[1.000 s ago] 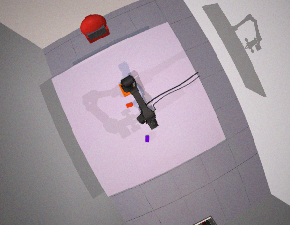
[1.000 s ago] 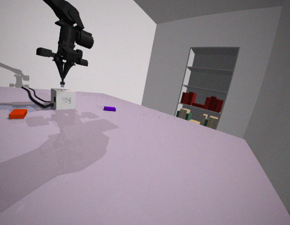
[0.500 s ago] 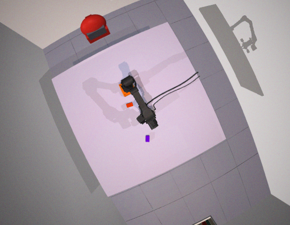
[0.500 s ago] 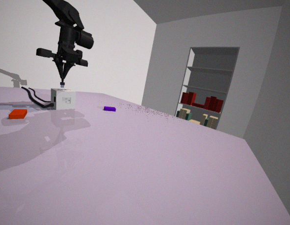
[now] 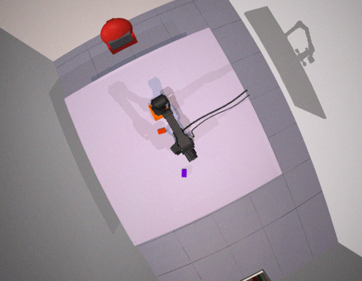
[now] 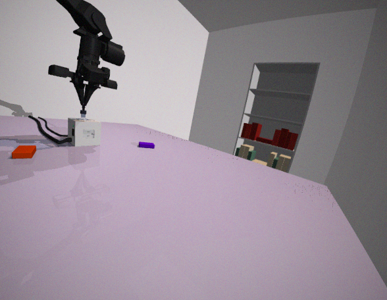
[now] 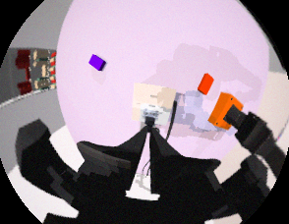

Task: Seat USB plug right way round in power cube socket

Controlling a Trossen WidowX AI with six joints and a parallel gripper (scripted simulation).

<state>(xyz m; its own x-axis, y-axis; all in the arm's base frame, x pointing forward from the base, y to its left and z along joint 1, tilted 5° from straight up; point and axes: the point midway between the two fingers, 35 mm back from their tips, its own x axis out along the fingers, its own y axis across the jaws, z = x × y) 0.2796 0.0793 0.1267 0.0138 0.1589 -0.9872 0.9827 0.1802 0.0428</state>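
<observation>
Right now the USB plug is 2 cm below my gripper tip. The rest, counted from my gripper tip: purple block: 21 cm ahead, 8 cm to the right, 11 cm below; orange block: 13 cm behind, 12 cm to the right, 11 cm below.
</observation>
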